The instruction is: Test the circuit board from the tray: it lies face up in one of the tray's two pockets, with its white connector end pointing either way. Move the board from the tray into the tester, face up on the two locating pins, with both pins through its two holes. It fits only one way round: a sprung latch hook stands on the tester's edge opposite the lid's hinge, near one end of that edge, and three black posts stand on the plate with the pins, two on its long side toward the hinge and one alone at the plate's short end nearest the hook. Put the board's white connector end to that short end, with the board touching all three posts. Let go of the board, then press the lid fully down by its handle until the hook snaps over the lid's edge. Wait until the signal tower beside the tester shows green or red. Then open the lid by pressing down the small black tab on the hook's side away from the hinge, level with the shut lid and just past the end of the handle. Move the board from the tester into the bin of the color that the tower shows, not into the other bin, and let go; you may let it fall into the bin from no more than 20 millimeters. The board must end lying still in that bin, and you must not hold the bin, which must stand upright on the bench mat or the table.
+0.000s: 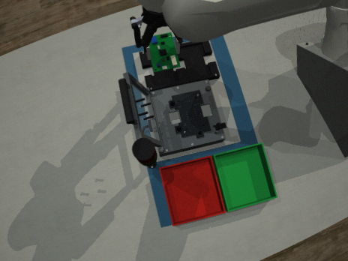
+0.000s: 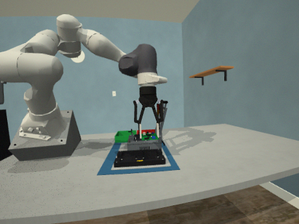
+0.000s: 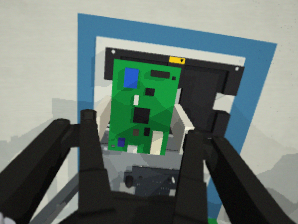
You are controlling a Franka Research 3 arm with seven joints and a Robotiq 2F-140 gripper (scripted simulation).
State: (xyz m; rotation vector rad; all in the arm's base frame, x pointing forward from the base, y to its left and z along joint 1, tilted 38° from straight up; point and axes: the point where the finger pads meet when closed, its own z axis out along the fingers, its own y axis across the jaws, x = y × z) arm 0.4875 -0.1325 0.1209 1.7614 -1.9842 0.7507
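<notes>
The tester plate is 1 cm behind my hand, 18 cm to the left of it and 7 cm below it. From my hand the other things lie so: latch hook (7 cm behind, 24 cm to the left, 5 cm below); clear lid (11 cm ahead, 16 cm to the left, 4 cm above); green circuit board (2 cm below).
</notes>
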